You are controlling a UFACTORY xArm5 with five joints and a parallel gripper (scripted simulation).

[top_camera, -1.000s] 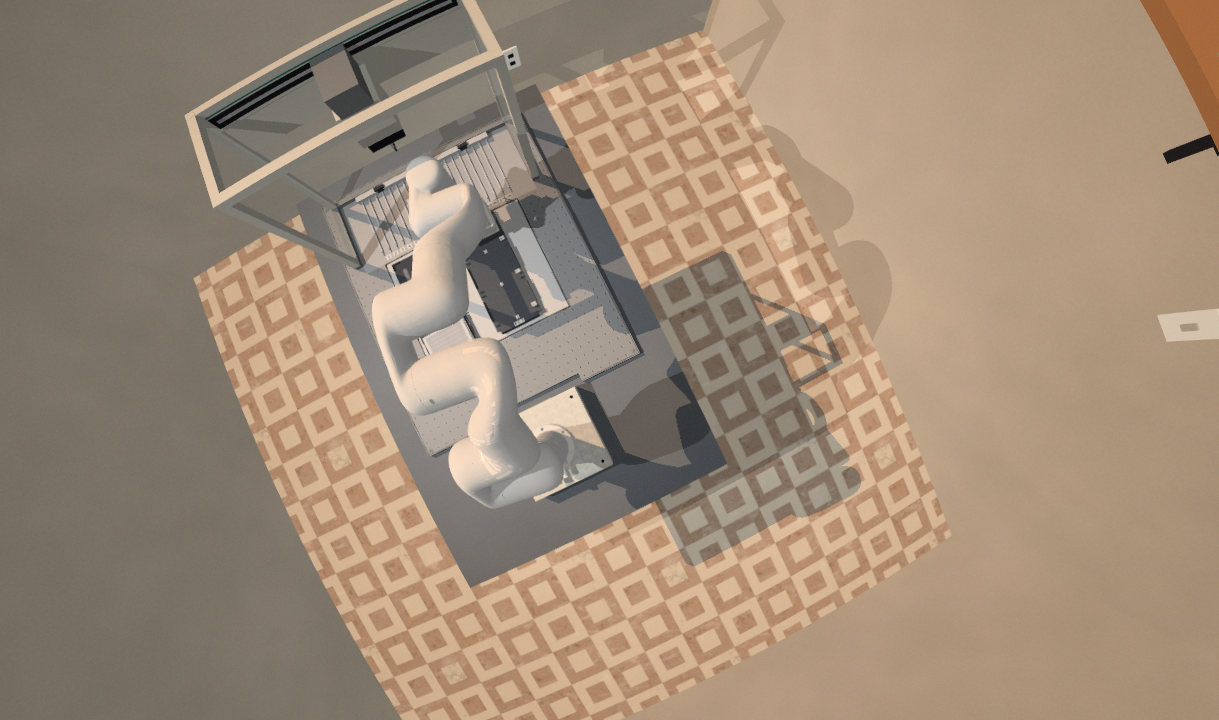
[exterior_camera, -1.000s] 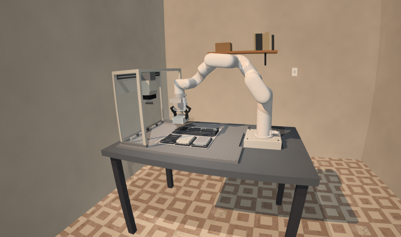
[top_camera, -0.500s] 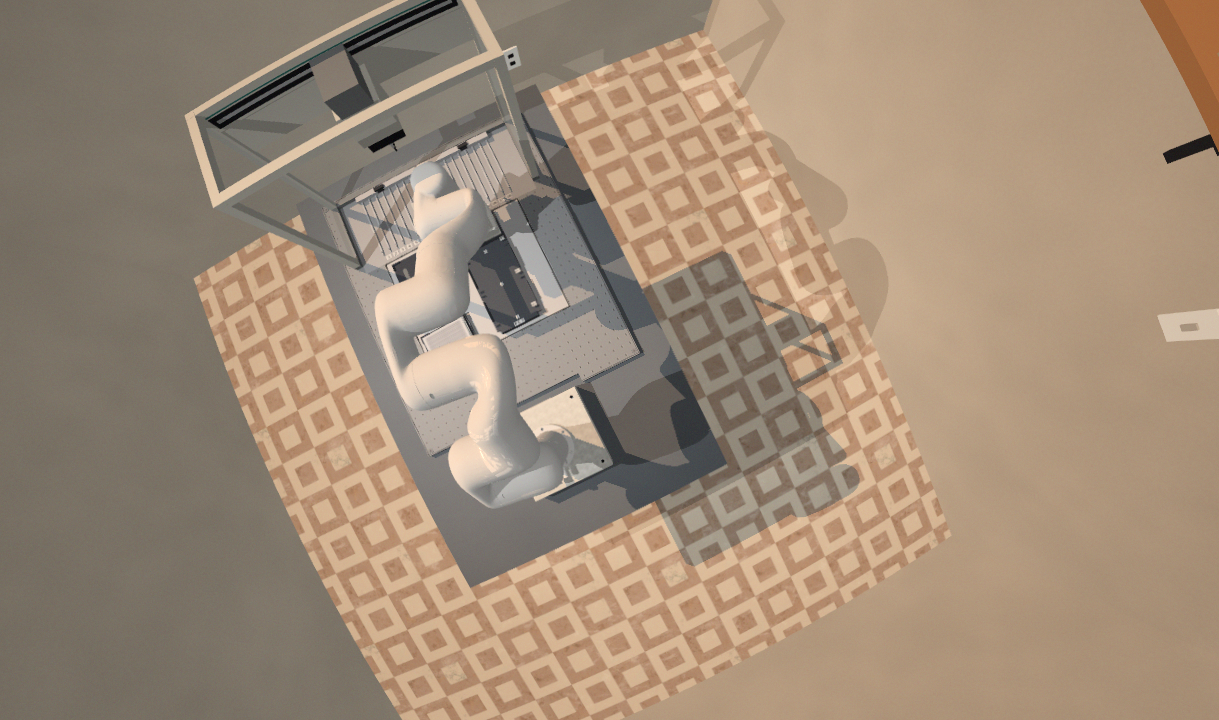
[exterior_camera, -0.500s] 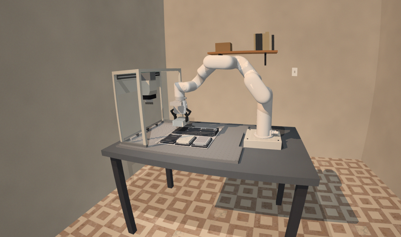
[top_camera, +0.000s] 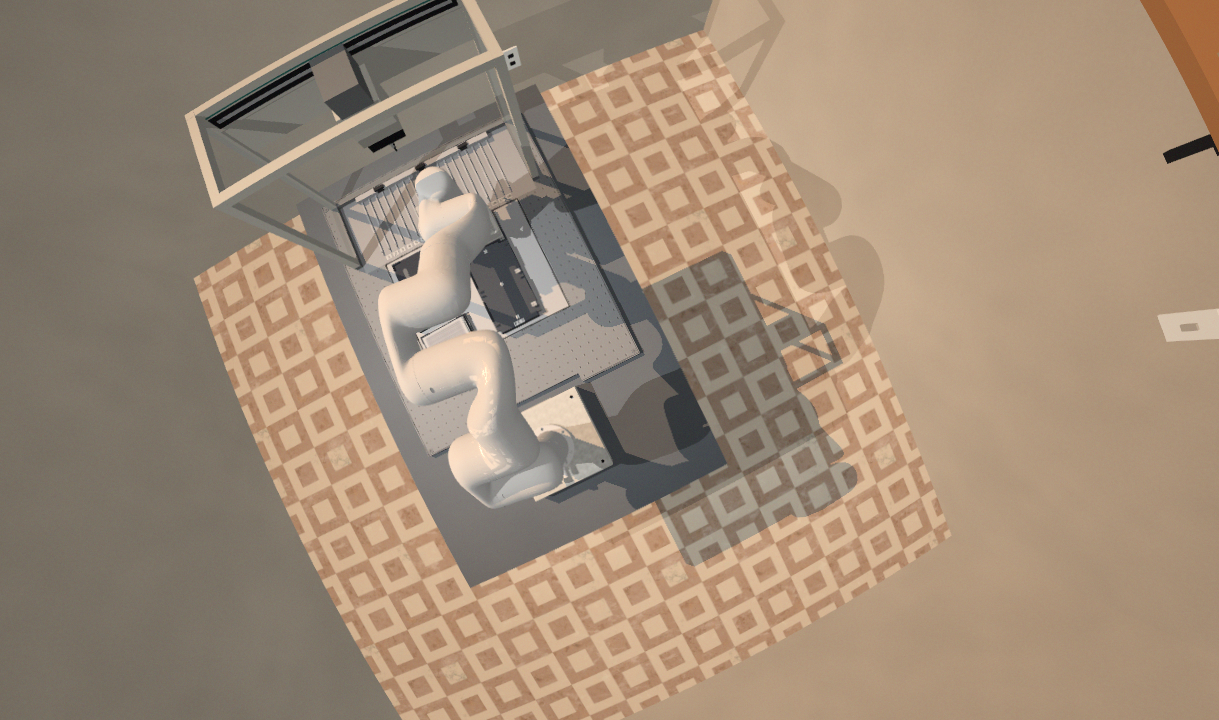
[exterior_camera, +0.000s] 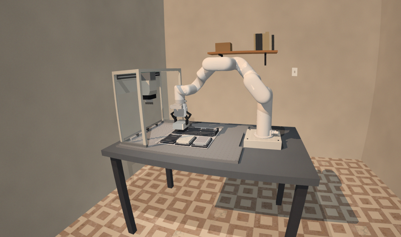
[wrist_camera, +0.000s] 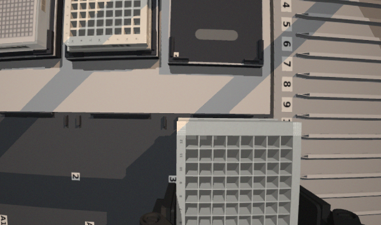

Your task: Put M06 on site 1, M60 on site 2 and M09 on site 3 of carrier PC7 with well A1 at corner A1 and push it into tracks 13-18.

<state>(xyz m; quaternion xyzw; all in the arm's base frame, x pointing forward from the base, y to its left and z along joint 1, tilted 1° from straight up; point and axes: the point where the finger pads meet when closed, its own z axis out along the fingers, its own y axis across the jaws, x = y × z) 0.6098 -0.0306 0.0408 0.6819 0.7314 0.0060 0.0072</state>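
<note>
Right now the plate carrier PC7 is 11 cm behind my hand, 5 cm below it and 1 cm to the right of it. Also, from my hand: white plate (19 cm to the left, 13 cm behind, 5 cm below); deep-well block M09 (1 cm below); plate nest S3 (19 cm to the left, 6 cm below, 2 cm behind).
</note>
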